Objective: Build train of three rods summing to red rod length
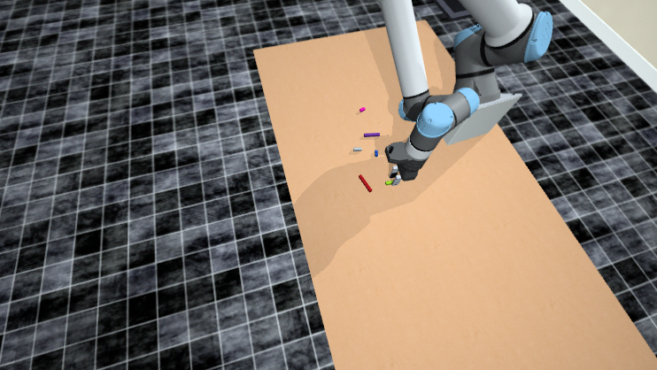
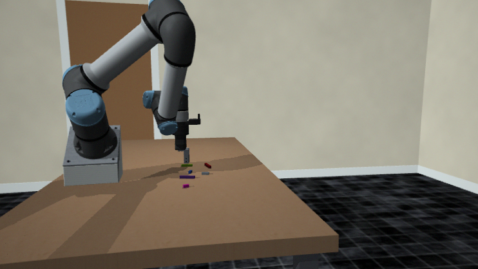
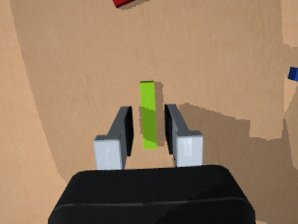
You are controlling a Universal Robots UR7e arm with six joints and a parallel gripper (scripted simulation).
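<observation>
Now: the lime rod 3 cm below my hand. From my hand the other things lie so: red rod: 9 cm ahead, 3 cm to the right, 3 cm below; then purple rod: 21 cm to the right, 3 cm below, 1 cm behind; then grey rod: 17 cm to the right, 6 cm ahead, 3 cm below.
</observation>
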